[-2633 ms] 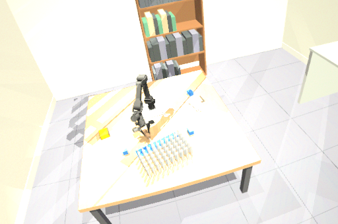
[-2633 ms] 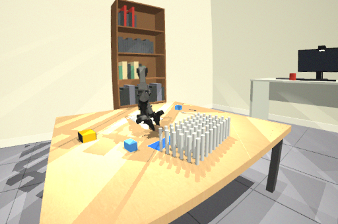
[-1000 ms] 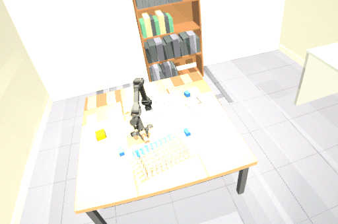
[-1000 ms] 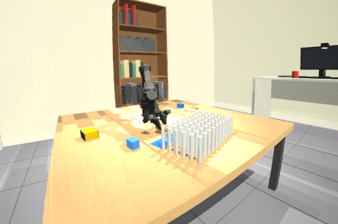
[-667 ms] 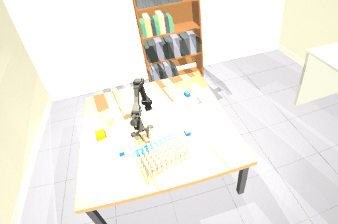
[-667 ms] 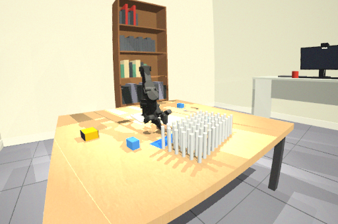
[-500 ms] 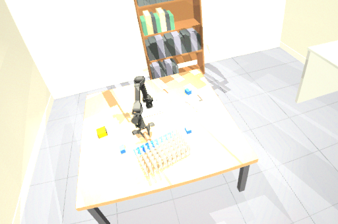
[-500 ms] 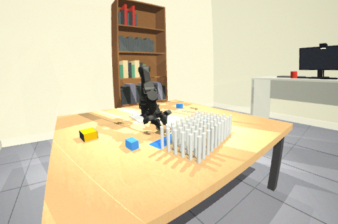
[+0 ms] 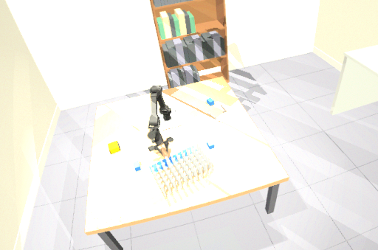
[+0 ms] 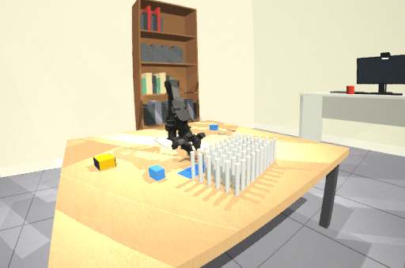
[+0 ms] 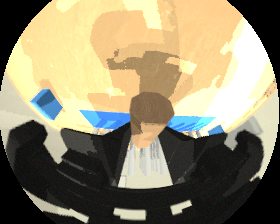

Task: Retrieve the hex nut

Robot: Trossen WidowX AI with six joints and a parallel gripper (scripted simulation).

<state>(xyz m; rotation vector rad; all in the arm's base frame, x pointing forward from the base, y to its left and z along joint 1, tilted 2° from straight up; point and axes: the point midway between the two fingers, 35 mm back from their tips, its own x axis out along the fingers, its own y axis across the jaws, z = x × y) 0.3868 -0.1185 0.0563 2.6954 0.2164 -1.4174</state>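
My gripper tip is now 40 mm short of the blue taped strip, 50 mm to the right of it and 30 mm above it. From my gripper tip the other things lie so: brown stick-like tool 100 mm ahead, 20 mm to the left; then thin grey tool 240 mm behind, 480 mm to the left, 20 mm below.
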